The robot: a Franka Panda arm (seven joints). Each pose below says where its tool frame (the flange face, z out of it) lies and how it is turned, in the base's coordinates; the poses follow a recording.
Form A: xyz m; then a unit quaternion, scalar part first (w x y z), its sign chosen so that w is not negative.
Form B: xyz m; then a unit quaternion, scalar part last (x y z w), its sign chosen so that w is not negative. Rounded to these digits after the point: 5 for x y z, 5 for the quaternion.
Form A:
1: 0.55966, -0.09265, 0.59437, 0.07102, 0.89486, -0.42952, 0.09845
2: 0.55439, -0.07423, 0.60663, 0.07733, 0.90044, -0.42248, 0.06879
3: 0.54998, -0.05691, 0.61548, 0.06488, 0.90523, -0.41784, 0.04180
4: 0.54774, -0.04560, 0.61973, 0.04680, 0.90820, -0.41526, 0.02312
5: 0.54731, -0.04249, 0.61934, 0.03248, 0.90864, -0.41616, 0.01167
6: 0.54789, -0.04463, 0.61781, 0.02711, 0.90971, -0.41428, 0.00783
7: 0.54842, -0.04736, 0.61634, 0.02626, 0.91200, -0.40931, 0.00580
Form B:
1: 0.55966, -0.09265, 0.59437, 0.89486, -0.42952, 0.09845, 0.07102
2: 0.55439, -0.07423, 0.60663, 0.90044, -0.42248, 0.06879, 0.07733
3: 0.54998, -0.05691, 0.61548, 0.90523, -0.41784, 0.04180, 0.06488
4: 0.54774, -0.04560, 0.61973, 0.90820, -0.41526, 0.02312, 0.04680
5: 0.54731, -0.04249, 0.61934, 0.90864, -0.41616, 0.01167, 0.03248
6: 0.54789, -0.04463, 0.61781, 0.90971, -0.41428, 0.00783, 0.02711
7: 0.54842, -0.04736, 0.61634, 0.91200, -0.40931, 0.00580, 0.02626
